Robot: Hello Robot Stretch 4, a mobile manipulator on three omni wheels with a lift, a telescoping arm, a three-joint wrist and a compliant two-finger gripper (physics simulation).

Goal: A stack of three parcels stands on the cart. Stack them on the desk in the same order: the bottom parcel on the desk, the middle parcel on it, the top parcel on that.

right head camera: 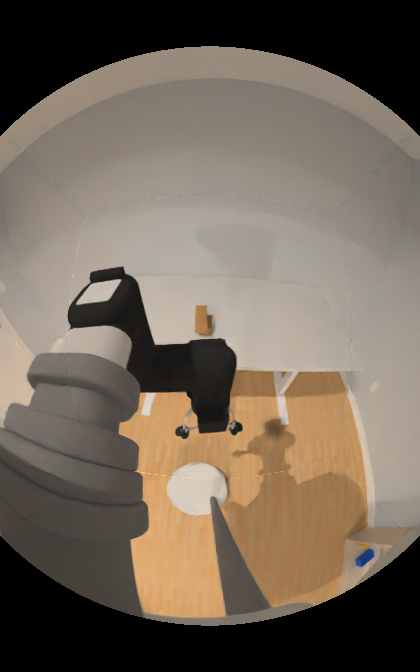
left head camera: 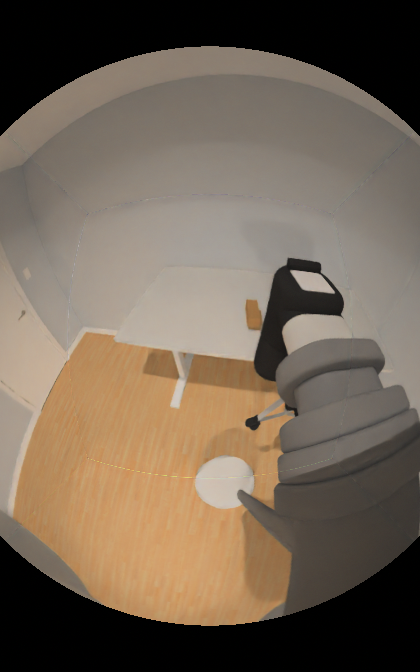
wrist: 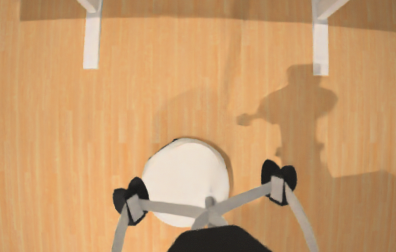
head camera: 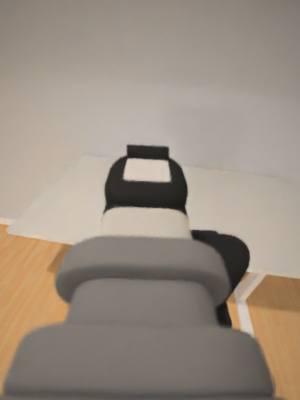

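Seen in the pictures: gripper, fingertip midpoint: (wrist: 204, 183); robot's base, link origin: (wrist: 186, 177).
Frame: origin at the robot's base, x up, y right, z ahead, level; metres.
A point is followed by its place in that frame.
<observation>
Two brown box-shaped parcels (left head camera: 253, 315) (right head camera: 201, 320) are on the white desk (head camera: 45, 215) {x 0.922, y -0.456, z 0.722 m} (left head camera: 200, 305) (right head camera: 275, 320). A longer one seems to lie over a smaller one that sticks out at its right side in the right head view. The overlap is hard to read. My gripper (right head camera: 209, 430) (wrist: 204, 183) {x 1.041, y 0.087, z 0.217 m} is open and empty. It hangs in front of the desk's near edge, pointing down over the floor. In the left head view one fingertip shows and the arm hides much of the rest. The parcels do not show in the wrist view.
A light box-like stand (right head camera: 350, 562) at the lower right of the right head view bears a blue block (right head camera: 365, 557) and something yellow. I cannot tell if it is the cart. A white round disc (left head camera: 220, 480) (right head camera: 192, 487) (wrist: 180, 175) {x 0.187, y -0.014, z 0.053 m} is below the gripper. Walls stand behind the desk.
</observation>
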